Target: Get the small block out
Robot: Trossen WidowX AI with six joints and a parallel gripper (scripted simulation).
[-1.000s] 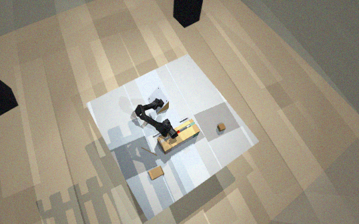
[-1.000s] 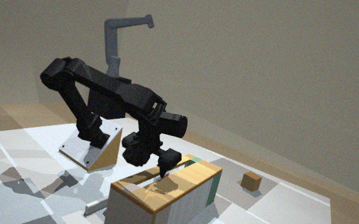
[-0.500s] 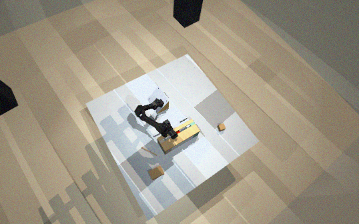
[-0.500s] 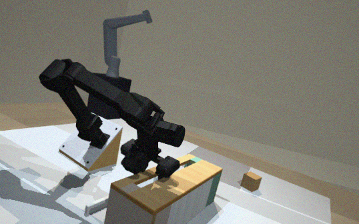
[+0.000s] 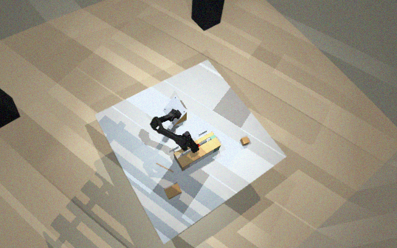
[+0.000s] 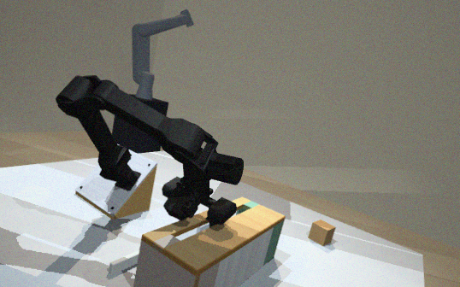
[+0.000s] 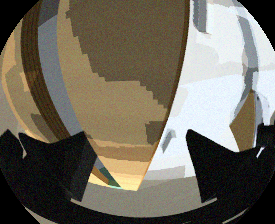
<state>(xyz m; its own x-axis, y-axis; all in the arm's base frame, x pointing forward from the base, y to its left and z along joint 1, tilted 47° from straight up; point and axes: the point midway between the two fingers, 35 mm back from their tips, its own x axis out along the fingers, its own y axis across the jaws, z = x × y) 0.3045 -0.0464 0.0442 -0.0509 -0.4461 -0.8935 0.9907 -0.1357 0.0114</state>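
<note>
My gripper tip is now 5 cm short of the red block and 2 cm to the right of it. Also, from my gripper tip: box 3 cm below, 3 cm ahead; then flat tan block 36 cm to the right, 22 cm ahead, 6 cm below; then thin stick 31 cm to the right, 9 cm below, 1 cm ahead.
</note>
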